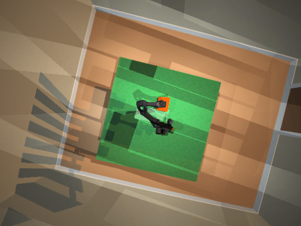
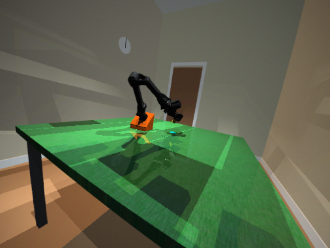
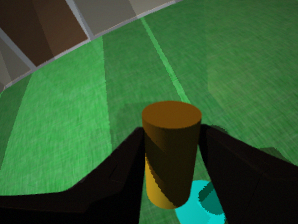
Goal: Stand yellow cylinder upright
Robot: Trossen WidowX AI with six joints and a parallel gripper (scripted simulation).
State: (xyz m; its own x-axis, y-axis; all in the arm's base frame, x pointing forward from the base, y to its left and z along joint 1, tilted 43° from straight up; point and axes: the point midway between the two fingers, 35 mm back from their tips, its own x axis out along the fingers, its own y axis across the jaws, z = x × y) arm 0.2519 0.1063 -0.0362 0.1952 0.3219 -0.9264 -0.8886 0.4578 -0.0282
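Right now my gripper tip is 130 mm above the cyan circle and 30 mm to the left of it. The rest, counted from my gripper tip: yellow tall cylinder (20 mm below, 10 mm to the right, 10 mm behind).
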